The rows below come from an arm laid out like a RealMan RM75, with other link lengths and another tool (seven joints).
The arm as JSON. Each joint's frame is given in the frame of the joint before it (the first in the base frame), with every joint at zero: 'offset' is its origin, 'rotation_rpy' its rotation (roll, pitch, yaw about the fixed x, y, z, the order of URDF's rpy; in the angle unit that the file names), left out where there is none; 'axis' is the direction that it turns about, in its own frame. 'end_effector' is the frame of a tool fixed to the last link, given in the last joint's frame.
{
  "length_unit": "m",
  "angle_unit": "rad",
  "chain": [
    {
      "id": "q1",
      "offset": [
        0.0,
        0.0,
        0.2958
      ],
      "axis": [
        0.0,
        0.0,
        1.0
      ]
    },
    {
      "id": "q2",
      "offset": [
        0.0,
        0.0,
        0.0
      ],
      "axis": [
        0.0,
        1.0,
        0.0
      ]
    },
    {
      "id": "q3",
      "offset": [
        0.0,
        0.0,
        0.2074
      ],
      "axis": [
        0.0,
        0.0,
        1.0
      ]
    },
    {
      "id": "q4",
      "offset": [
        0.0,
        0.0,
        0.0
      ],
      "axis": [
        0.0,
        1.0,
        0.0
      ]
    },
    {
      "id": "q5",
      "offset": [
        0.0,
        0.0,
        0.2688
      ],
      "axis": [
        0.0,
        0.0,
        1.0
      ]
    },
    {
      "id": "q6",
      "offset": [
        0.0,
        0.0,
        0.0
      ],
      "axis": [
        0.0,
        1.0,
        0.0
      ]
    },
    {
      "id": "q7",
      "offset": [
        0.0,
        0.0,
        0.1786
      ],
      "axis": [
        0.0,
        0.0,
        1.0
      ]
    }
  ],
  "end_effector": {
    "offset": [
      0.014,
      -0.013,
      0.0
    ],
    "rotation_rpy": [
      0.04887,
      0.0,
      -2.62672
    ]
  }
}
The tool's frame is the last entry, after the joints.
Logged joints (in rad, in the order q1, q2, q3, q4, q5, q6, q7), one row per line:
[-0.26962, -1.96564, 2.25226, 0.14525, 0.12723, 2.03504, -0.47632]
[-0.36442, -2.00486, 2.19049, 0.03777, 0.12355, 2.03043, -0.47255]
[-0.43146, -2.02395, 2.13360, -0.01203, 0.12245, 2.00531, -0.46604]
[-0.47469, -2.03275, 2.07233, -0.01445, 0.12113, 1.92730, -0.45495]
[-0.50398, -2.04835, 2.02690, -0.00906, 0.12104, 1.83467, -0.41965]
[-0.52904, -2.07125, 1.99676, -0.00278, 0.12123, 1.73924, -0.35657]
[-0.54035, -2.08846, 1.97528, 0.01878, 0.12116, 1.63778, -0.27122]
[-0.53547, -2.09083, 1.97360, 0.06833, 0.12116, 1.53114, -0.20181]
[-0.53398, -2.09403, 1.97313, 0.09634, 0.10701, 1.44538, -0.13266]
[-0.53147, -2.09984, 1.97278, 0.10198, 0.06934, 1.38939, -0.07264]
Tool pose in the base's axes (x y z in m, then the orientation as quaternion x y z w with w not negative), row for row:
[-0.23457, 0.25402, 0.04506, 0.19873, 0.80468, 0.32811, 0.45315]
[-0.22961, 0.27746, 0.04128, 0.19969, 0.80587, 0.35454, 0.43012]
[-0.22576, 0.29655, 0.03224, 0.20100, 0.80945, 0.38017, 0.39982]
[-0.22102, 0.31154, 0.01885, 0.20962, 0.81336, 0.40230, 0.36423]
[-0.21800, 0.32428, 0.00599, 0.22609, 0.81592, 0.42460, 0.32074]
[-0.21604, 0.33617, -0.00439, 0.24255, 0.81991, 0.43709, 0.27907]
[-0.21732, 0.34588, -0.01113, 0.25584, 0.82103, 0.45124, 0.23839]
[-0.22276, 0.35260, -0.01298, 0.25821, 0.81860, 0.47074, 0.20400]
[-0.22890, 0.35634, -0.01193, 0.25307, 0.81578, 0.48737, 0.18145]
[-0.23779, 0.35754, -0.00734, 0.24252, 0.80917, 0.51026, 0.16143]
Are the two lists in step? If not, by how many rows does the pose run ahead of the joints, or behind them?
The pose runs 2 rows ahead of the joints: the pose in row i belongs to the joints in row i + 2.
